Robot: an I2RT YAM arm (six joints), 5 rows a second.
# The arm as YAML. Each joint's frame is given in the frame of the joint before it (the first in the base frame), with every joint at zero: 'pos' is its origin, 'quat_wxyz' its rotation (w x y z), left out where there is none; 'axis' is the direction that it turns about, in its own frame. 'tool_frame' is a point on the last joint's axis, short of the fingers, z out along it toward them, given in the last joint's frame.
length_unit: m
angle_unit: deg
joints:
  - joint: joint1
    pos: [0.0, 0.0, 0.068]
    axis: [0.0, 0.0, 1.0]
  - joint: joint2
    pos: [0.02, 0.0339, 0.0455]
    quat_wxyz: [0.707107, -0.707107, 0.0, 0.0]
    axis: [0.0, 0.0, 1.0]
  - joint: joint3
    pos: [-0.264, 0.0, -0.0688]
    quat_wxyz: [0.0, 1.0, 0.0, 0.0]
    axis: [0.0, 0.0, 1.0]
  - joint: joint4
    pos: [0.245, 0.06, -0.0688]
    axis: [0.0, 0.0, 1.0]
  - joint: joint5
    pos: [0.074, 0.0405, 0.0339]
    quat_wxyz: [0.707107, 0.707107, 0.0, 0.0]
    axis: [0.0, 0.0, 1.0]
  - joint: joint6
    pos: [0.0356, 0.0, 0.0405]
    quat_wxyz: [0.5, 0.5, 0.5, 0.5]
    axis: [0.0, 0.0, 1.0]
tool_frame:
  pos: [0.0, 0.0, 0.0]
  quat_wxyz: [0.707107, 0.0, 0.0, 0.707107]
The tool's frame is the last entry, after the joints.
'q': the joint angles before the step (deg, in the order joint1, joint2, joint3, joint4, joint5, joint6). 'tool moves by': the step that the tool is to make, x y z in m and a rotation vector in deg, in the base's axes. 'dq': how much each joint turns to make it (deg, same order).
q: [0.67 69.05 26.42 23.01 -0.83 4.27]
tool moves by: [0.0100 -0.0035 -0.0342 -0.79 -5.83 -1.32]
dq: [-0.68 11.62 -5.24 22.68 0.85 -0.60]
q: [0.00 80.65 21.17 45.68 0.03 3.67]
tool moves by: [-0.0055 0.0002 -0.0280 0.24 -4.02 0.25]
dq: [0.00 9.80 -5.02 18.83 -0.29 0.18]
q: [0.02 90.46 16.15 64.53 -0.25 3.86]
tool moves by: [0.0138 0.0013 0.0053 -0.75 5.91 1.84]
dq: [0.07 -1.98 4.91 -12.81 -1.56 -1.12]
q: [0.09 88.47 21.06 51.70 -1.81 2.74]
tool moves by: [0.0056 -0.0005 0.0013 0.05 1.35 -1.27]
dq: [0.06 0.30 1.70 -2.75 1.26 0.43]
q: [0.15 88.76 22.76 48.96 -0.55 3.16]
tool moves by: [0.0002 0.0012 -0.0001 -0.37 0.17 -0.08]
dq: [0.31 0.01 0.09 -0.25 0.49 -0.24]
